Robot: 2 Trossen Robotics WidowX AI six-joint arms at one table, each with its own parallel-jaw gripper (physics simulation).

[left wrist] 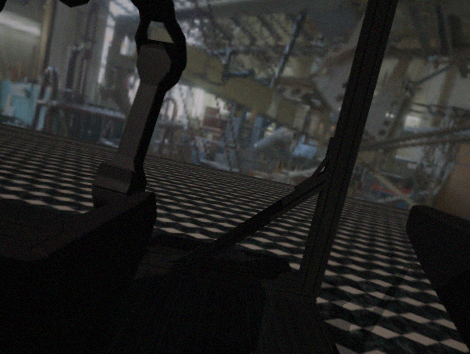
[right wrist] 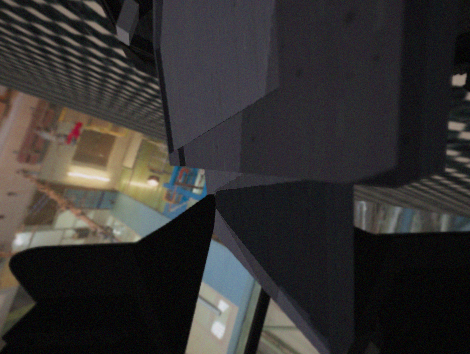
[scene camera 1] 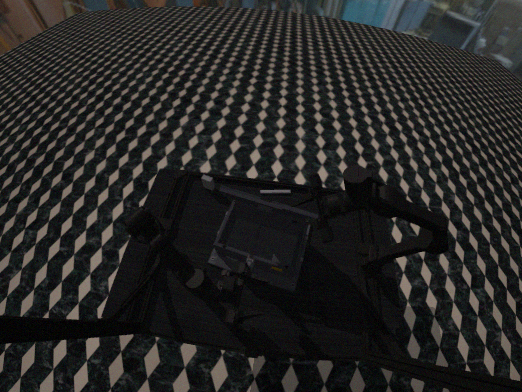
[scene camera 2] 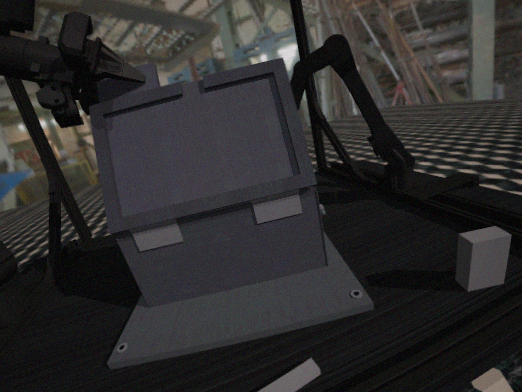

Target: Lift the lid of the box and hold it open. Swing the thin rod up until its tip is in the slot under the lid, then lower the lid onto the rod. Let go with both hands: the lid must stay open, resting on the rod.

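Pixels of known places: left gripper, between the fingertips: (left wrist: 280,210) (scene camera 1: 267,297); right gripper, between the fingertips: (right wrist: 244,199) (scene camera 1: 291,214) (scene camera 2: 144,86); left arm's base, origin of its link: (scene camera 2: 399,186); right arm's base, origin of its link: (scene camera 1: 366,264) (scene camera 2: 10,316).
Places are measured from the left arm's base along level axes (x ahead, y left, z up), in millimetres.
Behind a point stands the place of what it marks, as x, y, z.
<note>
The grey box (scene camera 1: 290,272) {560, -83, 100} (scene camera 2: 228,257) {464, 141, 54} stands on its base plate (scene camera 2: 240,323) {476, 219, -7} on a dark mat. Its lid (scene camera 1: 267,202) {445, 64, 323} (scene camera 2: 197,144) {459, 106, 232} (right wrist: 216,70) {536, 68, 280} is raised steeply on two pale hinges (scene camera 2: 276,208) {375, 161, 117}. My right gripper (scene camera 1: 319,211) (scene camera 2: 92,70) (right wrist: 244,199) {514, 26, 338} is shut on the lid's tab at the top edge and holds it up. My left gripper (scene camera 1: 238,272) is open and empty, just in front of the box and clear of it. I cannot make out the thin rod or the slot under the lid.
A small white strip (scene camera 1: 275,191) {483, 325, -9} (scene camera 2: 294,375) {436, 318, -9} lies on the mat (scene camera 1: 337,311) {781, -198, -19} behind the box. Black frame posts (scene camera 2: 298,39) {38, -366, 449} (left wrist: 349,140) {877, -361, 277} rise beside the arms. The chequered table (scene camera 1: 259,97) stretches beyond the mat.
</note>
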